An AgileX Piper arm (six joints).
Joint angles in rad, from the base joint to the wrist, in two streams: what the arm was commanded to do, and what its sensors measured. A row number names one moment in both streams.
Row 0, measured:
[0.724, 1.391, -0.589, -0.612, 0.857, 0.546]
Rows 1 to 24, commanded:
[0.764, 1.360, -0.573, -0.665, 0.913, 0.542]
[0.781, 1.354, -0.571, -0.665, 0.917, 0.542]
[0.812, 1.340, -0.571, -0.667, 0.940, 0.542]
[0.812, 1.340, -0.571, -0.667, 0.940, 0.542]
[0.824, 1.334, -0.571, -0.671, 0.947, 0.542]
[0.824, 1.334, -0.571, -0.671, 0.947, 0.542]
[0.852, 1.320, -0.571, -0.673, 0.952, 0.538]
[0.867, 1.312, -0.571, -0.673, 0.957, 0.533]
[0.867, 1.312, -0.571, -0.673, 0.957, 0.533]
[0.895, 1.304, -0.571, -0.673, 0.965, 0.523]
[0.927, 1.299, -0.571, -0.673, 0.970, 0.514]
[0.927, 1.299, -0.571, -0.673, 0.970, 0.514]
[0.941, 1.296, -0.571, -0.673, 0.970, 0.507]
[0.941, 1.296, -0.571, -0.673, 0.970, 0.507]
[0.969, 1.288, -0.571, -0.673, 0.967, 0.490]
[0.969, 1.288, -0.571, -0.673, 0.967, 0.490]
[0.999, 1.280, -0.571, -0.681, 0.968, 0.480]
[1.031, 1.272, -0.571, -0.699, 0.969, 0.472]
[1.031, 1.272, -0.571, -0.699, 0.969, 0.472]
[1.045, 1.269, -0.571, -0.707, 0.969, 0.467]
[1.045, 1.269, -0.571, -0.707, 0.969, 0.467]
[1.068, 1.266, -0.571, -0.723, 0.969, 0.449]
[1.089, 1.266, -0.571, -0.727, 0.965, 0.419]
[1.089, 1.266, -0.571, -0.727, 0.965, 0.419]
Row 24, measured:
[1.062, 1.278, -0.569, -0.649, 0.932, 0.466]
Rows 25 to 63, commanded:
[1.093, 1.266, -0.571, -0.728, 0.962, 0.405]
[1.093, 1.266, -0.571, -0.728, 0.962, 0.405]
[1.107, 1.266, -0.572, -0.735, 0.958, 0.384]
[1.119, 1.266, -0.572, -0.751, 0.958, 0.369]
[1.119, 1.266, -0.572, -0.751, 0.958, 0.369]
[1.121, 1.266, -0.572, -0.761, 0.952, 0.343]
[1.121, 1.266, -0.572, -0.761, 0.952, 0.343]
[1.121, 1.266, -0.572, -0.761, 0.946, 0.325]
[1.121, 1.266, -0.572, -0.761, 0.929, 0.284]
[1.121, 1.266, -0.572, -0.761, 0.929, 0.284]
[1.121, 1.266, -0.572, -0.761, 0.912, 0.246]
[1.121, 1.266, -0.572, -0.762, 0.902, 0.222]
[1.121, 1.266, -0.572, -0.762, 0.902, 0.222]
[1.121, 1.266, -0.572, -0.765, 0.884, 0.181]
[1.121, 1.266, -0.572, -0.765, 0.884, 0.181]
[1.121, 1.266, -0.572, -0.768, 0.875, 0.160]
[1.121, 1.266, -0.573, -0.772, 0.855, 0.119]
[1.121, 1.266, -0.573, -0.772, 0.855, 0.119]
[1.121, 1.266, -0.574, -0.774, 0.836, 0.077]
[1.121, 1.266, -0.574, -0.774, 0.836, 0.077]
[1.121, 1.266, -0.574, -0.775, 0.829, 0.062]
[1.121, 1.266, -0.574, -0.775, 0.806, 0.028]
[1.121, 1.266, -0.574, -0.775, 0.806, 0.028]
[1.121, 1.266, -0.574, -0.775, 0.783, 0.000]
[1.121, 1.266, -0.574, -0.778, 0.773, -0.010]
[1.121, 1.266, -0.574, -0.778, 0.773, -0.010]
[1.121, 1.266, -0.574, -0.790, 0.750, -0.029]
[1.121, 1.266, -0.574, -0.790, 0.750, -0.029]
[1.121, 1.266, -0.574, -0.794, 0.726, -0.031]
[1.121, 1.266, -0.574, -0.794, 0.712, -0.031]
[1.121, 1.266, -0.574, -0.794, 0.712, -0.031]
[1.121, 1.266, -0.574, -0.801, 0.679, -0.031]
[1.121, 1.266, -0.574, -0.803, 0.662, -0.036]
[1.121, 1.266, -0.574, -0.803, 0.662, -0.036]
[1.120, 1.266, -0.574, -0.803, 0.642, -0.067]
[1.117, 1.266, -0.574, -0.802, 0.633, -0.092]
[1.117, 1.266, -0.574, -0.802, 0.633, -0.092]
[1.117, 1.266, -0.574, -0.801, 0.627, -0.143]
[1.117, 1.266, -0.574, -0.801, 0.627, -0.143]
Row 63, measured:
[1.117, 1.278, -0.569, -0.733, 0.652, -0.071]
